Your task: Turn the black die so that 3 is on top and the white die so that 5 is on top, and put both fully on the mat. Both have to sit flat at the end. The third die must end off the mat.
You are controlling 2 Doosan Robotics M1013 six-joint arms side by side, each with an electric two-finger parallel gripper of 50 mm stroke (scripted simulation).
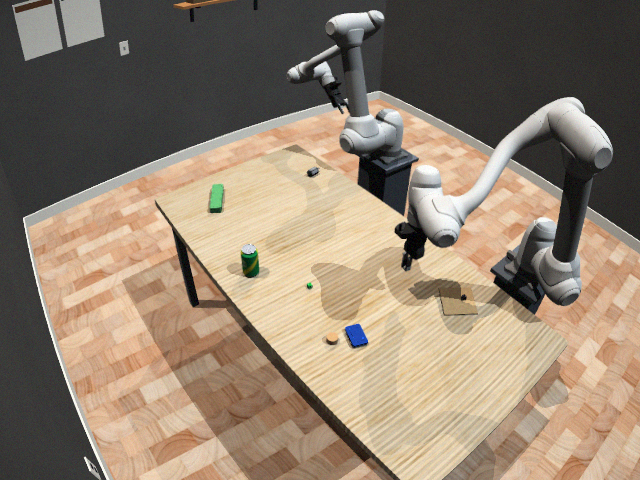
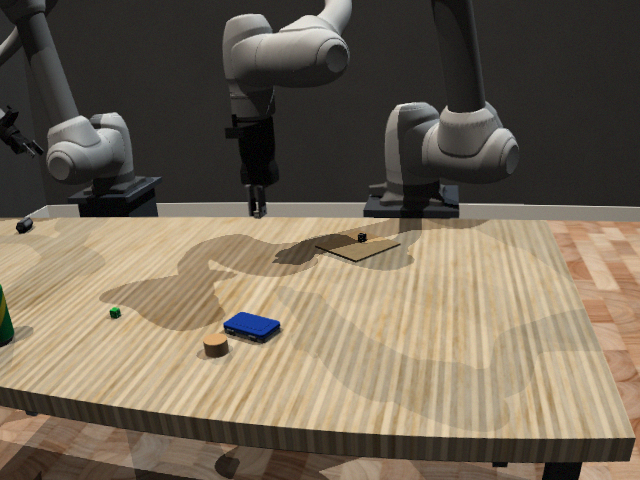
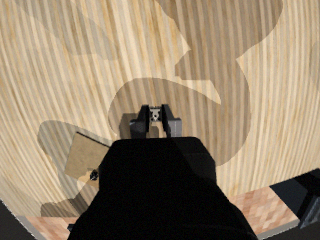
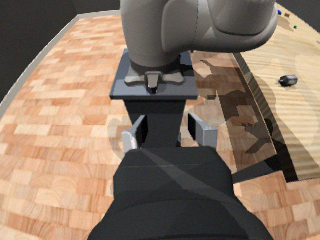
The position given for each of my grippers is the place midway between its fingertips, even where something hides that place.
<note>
In view: my left gripper (image 2: 258, 215), my right gripper (image 4: 167, 122), a tan mat (image 2: 347, 246) and a blue case (image 2: 255, 328).
The tan mat shows as well in image 1 (image 1: 452, 304) and in image 3 (image 3: 86, 154). My left gripper also shows in image 3 (image 3: 155, 112). Image 4 misses the tan mat: it is out of frame. Image 3 misses the blue case: it is out of frame.
</note>
